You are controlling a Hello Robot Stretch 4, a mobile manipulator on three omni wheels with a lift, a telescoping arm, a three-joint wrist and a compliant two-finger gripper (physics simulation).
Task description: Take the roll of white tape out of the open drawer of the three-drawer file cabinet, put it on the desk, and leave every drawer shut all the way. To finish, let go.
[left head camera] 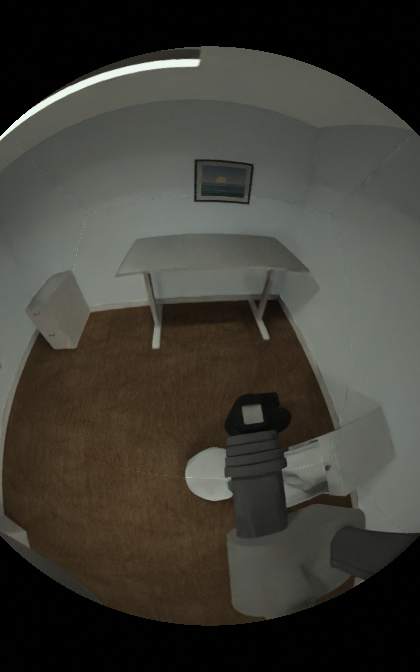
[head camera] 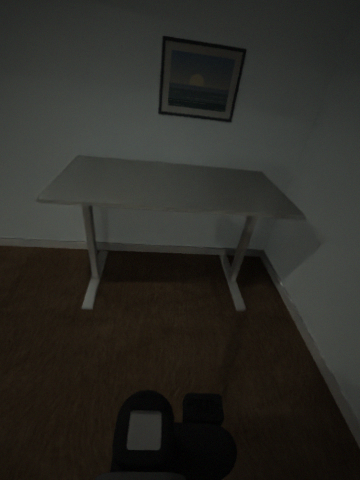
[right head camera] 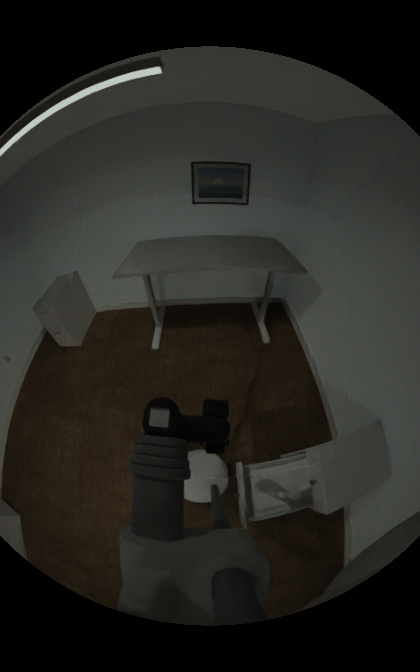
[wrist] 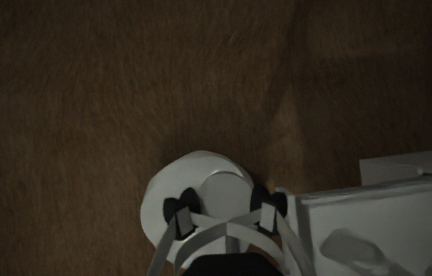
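My gripper [wrist: 224, 201] is shut on the roll of white tape [wrist: 227, 191], a pale disc between the fingertips in the wrist view. The head views show the dark wrist, but its fingers are hidden. The file cabinet [left head camera: 367, 447] [right head camera: 352, 467] stands at the right, with its top drawer [right head camera: 242, 495] [wrist: 293, 220] pulled far out. A pale panel [wrist: 385, 172] with a small knob shows beside this drawer, lower down; I cannot tell if it is another drawer's front. The desk [head camera: 170, 185] [left head camera: 210, 255] [right head camera: 210, 257] stands ahead against the wall, away from the gripper.
My round white base [left head camera: 207, 475] [right head camera: 205, 475] [wrist: 167, 200] is below the arm, close to the open drawer. Another pale cabinet [left head camera: 67, 312] [right head camera: 72, 312] stands at the far left. The desk's feet [head camera: 89, 295] reach forward on the brown floor. A wall runs along the right.
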